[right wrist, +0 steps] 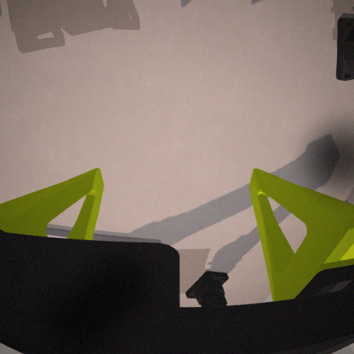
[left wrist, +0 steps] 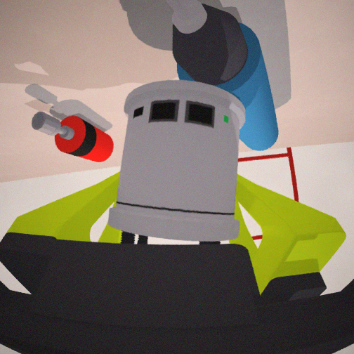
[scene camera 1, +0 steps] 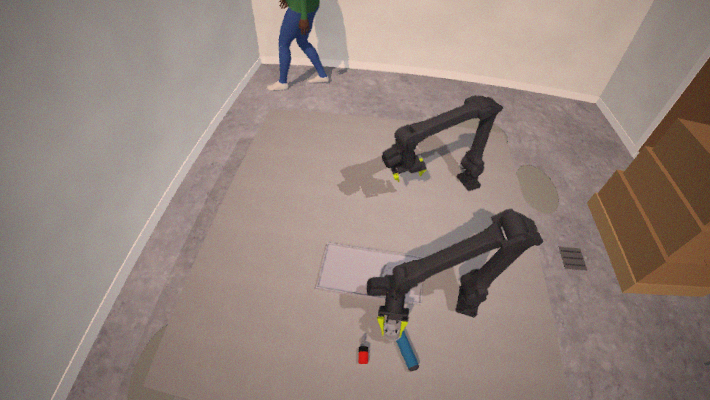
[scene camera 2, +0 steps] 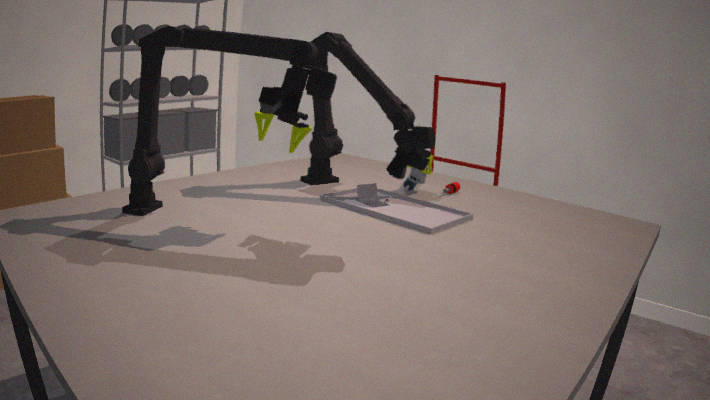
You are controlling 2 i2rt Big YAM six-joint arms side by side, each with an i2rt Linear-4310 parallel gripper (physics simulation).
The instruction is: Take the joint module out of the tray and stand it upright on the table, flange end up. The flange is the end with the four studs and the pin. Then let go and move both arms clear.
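Frame: origin at the left arm's base, x back, y right, z up, level; metres.
Where they show: left gripper, fingertip midpoint: (scene camera 1: 391, 336) (scene camera 2: 423, 170); right gripper, fingertip midpoint: (scene camera 1: 409, 178) (scene camera 2: 275, 146); left arm's base at its link origin: (scene camera 1: 467, 301) (scene camera 2: 319, 181); right arm's base at its link origin: (scene camera 1: 468, 181) (scene camera 2: 142, 209).
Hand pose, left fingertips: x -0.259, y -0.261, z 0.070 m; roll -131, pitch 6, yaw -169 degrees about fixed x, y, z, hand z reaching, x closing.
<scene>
Each offset is from my left fingertips to the top centre of the thing.
The grey joint module @[dx -0.004, dy +0.024, dz +0.046 m] (scene camera 1: 392, 328) (scene camera 2: 418, 174) (left wrist: 179, 160) is between the fingers of my left gripper (scene camera 1: 392, 334), tilted, outside the tray and close to the blue-handled tool. Several short dark pegs show at its lower end in the left wrist view; whether these are the flange studs I cannot tell. Its height over the table is unclear. The tray @[dx -0.152, dy +0.249, dz -0.054 m] (scene camera 1: 321, 267) (scene camera 2: 400, 217) lies partly under my left arm in scene camera 1. My right gripper (scene camera 1: 409, 176) (scene camera 2: 276, 146) (right wrist: 176, 176) is open and empty, raised above the table, away from the module.
A blue-handled tool @[dx +0.042, dy +0.017, dz -0.026 m] (scene camera 1: 408, 352) (scene camera 2: 410, 185) (left wrist: 262, 112) lies beside and partly behind the module. A red-and-black tool @[dx -0.078, dy -0.066, dz -0.036 m] (scene camera 1: 363, 355) (scene camera 2: 452, 188) (left wrist: 101, 145) lies near it. A grey holder (scene camera 2: 367, 193) stands in the tray. A person (scene camera 1: 300, 40) is beyond the table.
</scene>
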